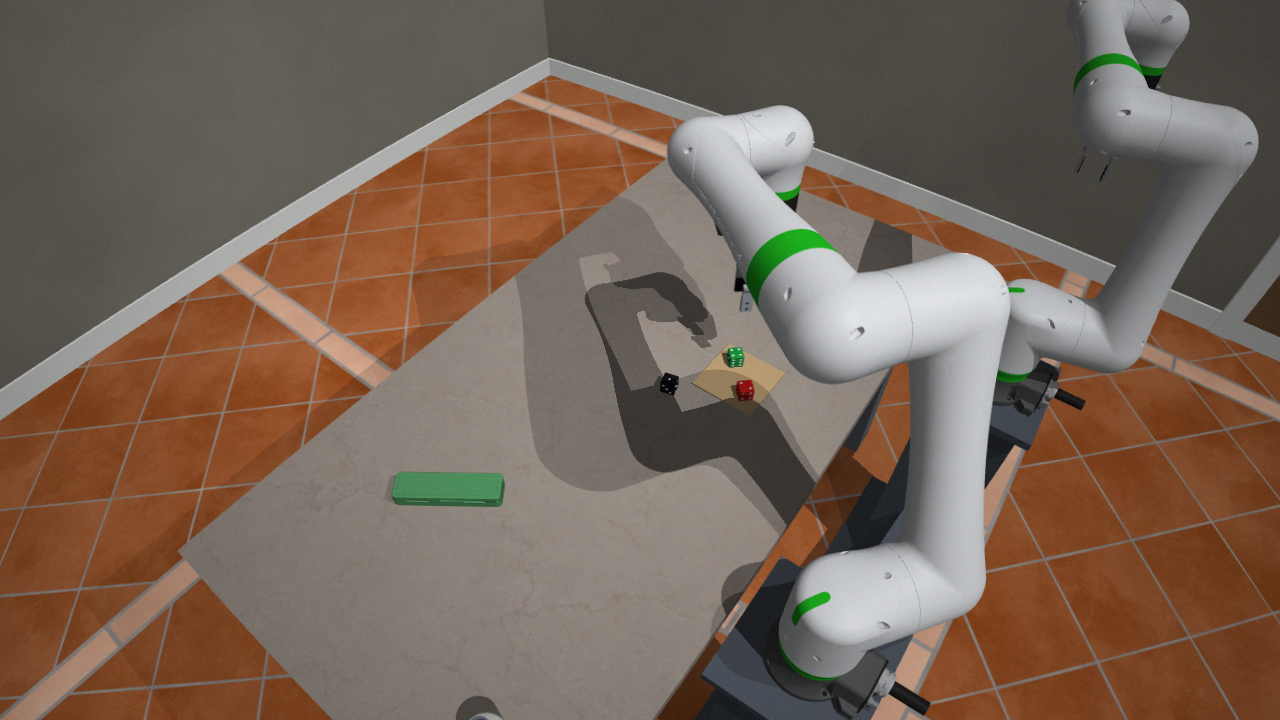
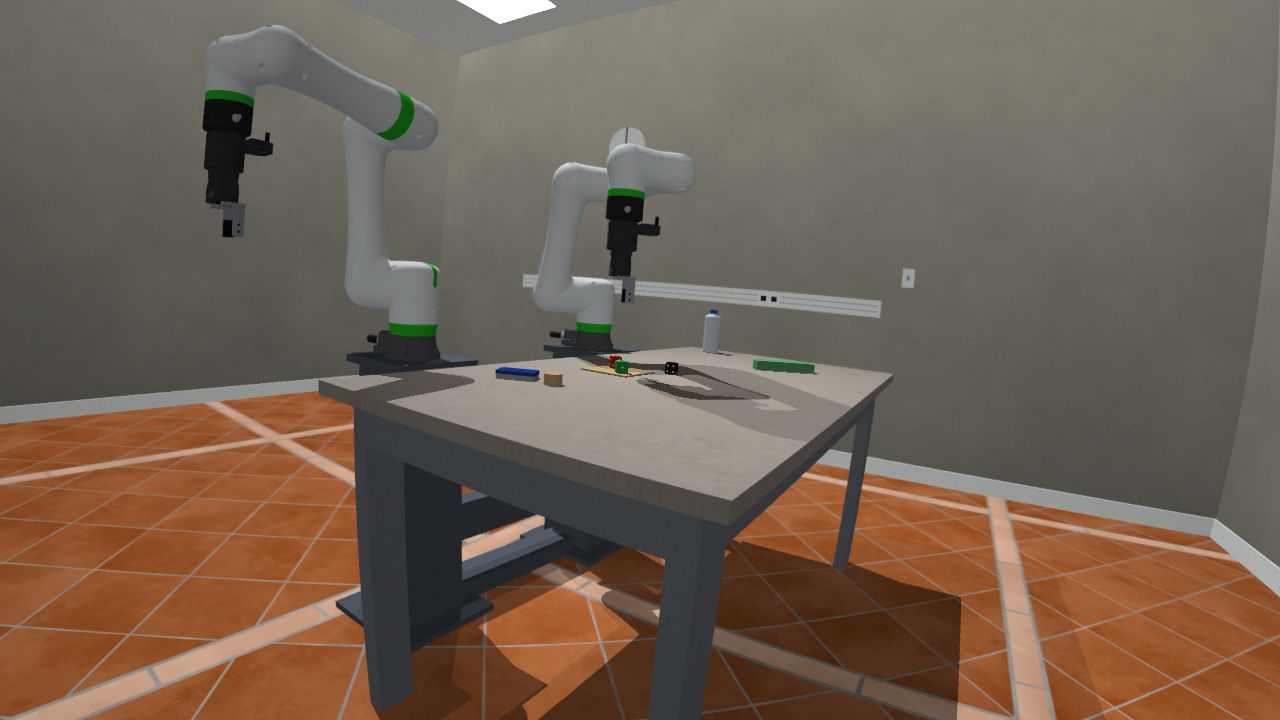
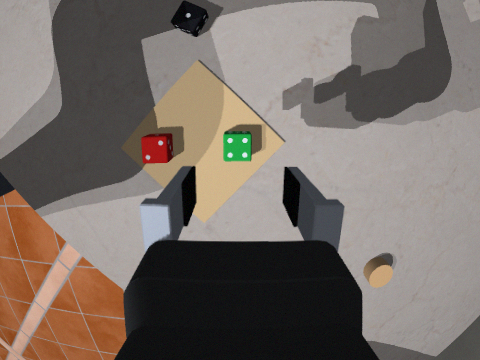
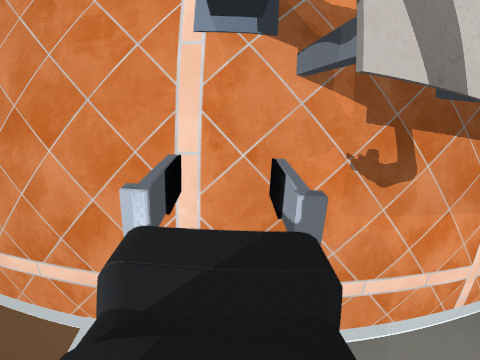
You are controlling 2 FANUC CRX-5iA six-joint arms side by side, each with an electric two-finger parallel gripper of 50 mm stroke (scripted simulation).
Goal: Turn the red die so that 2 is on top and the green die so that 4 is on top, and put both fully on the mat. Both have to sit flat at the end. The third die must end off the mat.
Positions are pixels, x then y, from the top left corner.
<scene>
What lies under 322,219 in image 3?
My left gripper.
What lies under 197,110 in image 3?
A tan mat.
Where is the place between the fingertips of my left gripper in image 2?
627,303
</scene>
